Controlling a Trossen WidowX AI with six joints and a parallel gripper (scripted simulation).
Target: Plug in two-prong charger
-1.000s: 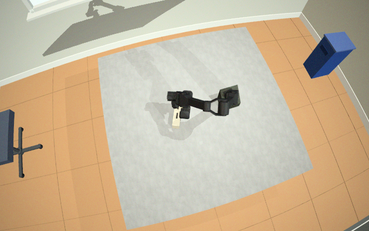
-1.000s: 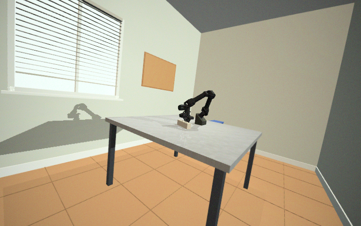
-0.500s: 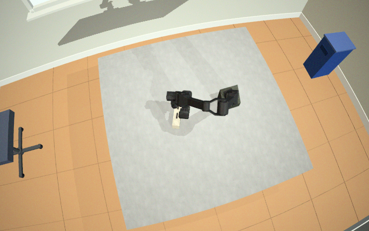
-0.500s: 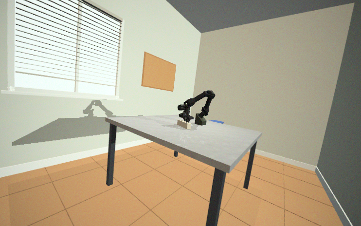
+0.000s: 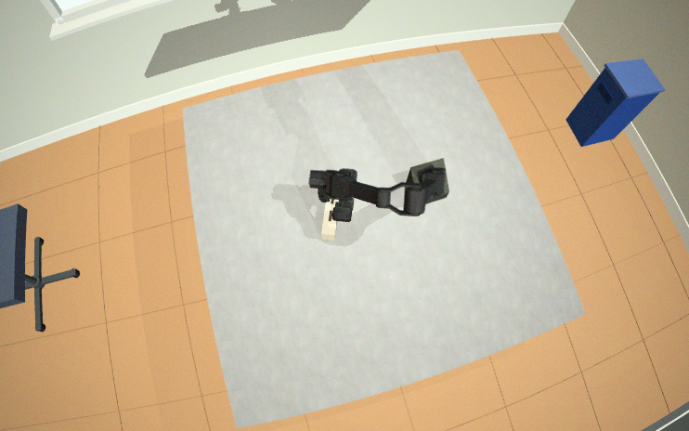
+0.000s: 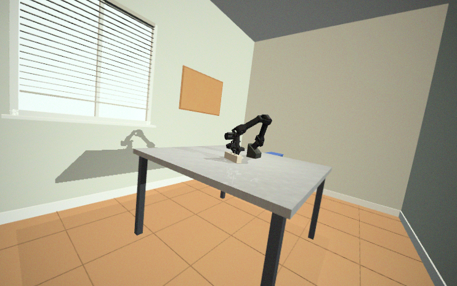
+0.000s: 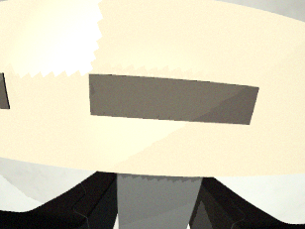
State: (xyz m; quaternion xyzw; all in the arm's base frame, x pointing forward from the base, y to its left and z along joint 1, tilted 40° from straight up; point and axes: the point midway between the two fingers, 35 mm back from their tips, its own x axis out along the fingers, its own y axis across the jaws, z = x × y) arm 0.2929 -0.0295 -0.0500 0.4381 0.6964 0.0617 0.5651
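My gripper tip is 1 cm short of the charger, 1 cm to the left of it and 1 cm below it.
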